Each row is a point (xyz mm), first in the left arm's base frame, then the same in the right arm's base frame.
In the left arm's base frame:
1: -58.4 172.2 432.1
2: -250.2 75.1 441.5
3: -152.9 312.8 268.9
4: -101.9 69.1 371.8
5: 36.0 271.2 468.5
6: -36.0 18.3 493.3
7: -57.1 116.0 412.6
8: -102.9 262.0 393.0
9: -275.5 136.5 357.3
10: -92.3 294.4 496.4
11: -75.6 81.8 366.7
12: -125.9 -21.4 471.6
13: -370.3 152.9 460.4
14: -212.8 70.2 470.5
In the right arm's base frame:
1: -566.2 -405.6 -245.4
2: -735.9 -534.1 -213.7
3: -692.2 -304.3 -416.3
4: -592.2 -521.2 -291.6
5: -490.4 -287.7 -225.8
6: -512.8 -544.8 -169.9
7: -555.2 -462.6 -258.9
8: -628.3 -330.5 -290.9
9: -775.8 -488.4 -302.1
10: -619.5 -285.0 -192.4
11: -569.0 -504.6 -299.7
12: -594.6 -602.4 -181.5
13: -867.5 -477.6 -195.5
14: -697.0 -528.7 -186.7

